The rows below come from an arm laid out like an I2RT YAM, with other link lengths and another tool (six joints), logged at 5 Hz.
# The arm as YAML. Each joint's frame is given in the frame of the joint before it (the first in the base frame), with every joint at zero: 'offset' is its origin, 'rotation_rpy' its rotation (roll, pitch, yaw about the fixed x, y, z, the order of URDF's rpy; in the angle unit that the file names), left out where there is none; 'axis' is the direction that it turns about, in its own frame. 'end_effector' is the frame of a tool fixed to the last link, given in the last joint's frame.
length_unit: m
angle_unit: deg
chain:
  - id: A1
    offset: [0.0, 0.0, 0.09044]
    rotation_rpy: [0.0, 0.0, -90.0]
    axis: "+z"
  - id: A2
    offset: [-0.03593, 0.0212, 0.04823]
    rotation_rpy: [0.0, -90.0, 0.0]
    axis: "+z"
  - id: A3
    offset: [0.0, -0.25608, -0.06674]
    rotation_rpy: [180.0, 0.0, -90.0]
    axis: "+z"
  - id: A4
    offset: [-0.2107, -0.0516, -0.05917]
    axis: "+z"
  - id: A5
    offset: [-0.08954, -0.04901, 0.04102]
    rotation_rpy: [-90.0, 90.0, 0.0]
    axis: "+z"
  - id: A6
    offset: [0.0, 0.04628, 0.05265]
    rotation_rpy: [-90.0, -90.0, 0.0]
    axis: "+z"
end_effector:
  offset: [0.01, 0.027, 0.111]
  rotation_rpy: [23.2, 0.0, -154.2]
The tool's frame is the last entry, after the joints.
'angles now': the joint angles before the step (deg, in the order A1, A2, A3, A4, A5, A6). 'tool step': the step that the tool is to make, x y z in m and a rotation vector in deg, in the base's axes. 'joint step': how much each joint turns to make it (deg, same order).
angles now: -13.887 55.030 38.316 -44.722 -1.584 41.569
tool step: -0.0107 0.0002 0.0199 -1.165 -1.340 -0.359
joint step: 0.011 -4.499 3.165 -6.085 0.887 -0.075
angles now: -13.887 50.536 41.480 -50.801 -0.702 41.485
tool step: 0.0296 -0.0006 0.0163 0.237 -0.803 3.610
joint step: 0.016 7.711 6.239 2.104 -2.187 -2.885
